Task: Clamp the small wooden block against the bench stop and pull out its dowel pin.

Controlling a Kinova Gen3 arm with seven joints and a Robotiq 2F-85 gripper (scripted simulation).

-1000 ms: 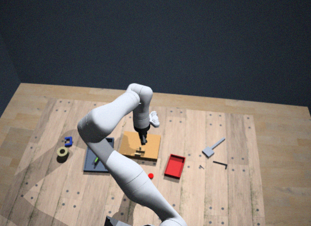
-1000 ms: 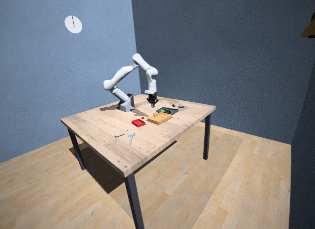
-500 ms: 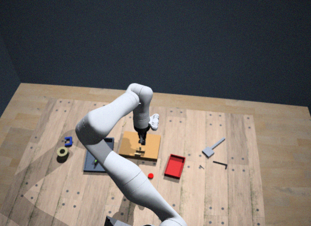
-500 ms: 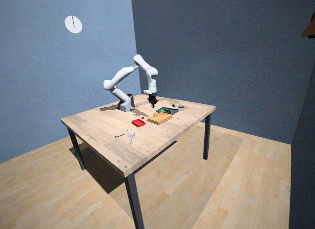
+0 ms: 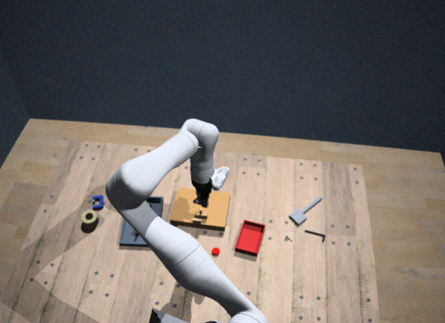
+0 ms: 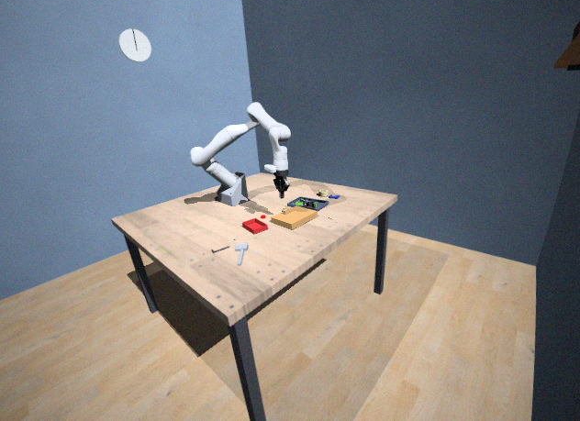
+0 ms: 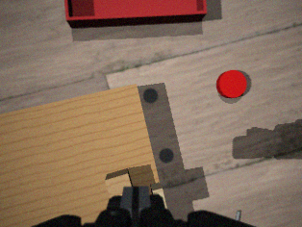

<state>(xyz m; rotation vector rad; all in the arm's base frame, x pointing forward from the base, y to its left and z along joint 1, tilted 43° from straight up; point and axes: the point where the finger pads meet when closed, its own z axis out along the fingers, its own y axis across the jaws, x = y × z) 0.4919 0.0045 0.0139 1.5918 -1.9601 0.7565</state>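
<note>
Now: the dowel pin 1 cm ahead of my hand, 2 cm to the left of it and 8 cm below it. From my hand the other things lie so: bench board (5 cm ahead, 3 cm to the left, 11 cm below); wooden block (1 cm ahead, 2 cm to the left, 10 cm below); red disc (11 cm behind, 5 cm to the right, 13 cm below).
</note>
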